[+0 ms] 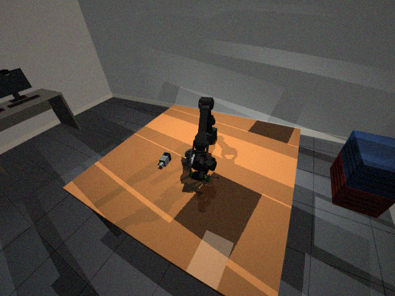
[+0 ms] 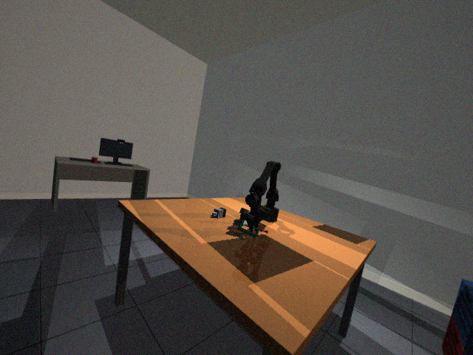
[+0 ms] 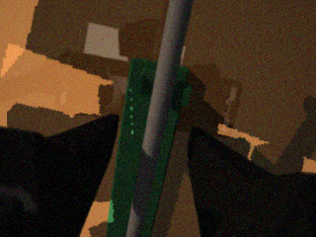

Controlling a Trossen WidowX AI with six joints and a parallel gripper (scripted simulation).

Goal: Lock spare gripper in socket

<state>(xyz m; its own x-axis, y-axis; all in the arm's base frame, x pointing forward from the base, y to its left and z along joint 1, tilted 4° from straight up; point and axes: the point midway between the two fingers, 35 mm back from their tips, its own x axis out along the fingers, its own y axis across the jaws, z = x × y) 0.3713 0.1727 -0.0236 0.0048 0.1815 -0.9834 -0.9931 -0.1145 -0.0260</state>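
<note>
Right now the green mount is 4 cm to the right of my gripper tip. Also, from my gripper tip: spare gripper (1 cm ahead, 32 cm to the right, 1 cm above).
</note>
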